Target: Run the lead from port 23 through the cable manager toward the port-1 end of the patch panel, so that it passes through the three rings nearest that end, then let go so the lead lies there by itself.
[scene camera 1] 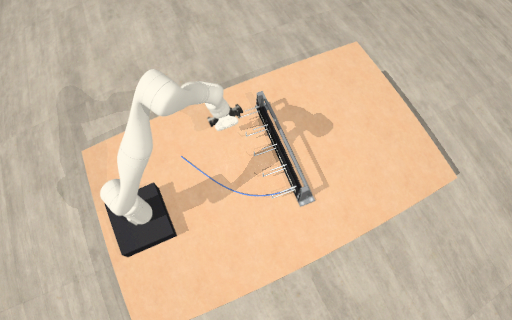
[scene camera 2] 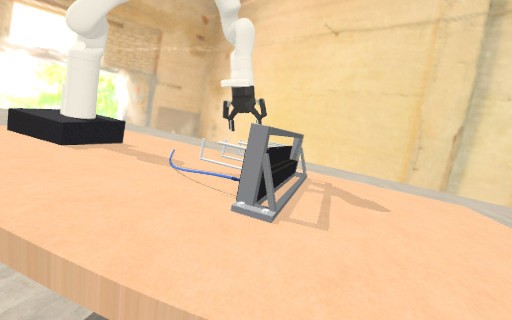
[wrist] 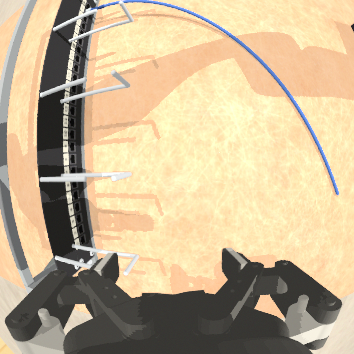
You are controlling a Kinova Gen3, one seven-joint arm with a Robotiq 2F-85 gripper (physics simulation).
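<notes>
The blue lead (scene camera 1: 233, 190) (scene camera 2: 205, 173) (wrist: 230, 35) runs from the port-23 end of the patch panel (scene camera 1: 283, 149) (scene camera 2: 251, 162) (wrist: 49, 130) in a wide curve out over the table towards the robot's side. Its free end is far from the gripper. The lead is outside the three rings nearest the port-1 end; in the wrist view, two of these are a middle ring (wrist: 95, 176) and an end ring (wrist: 107, 250). Whether it passes through the ring by port 23 (wrist: 102, 33) is unclear. My gripper (scene camera 1: 225, 116) (scene camera 2: 245, 124) (wrist: 169, 262) is open and empty, above and in front of the port-1 end.
The rings stick out from the panel's front towards the robot's side. Grey sloping braces (scene camera 2: 269, 181) stand behind the panel. The robot's black base block (scene camera 1: 145, 230) (scene camera 2: 62, 131) stands at one side of the table (scene camera 1: 200, 280) (scene camera 2: 150, 240).
</notes>
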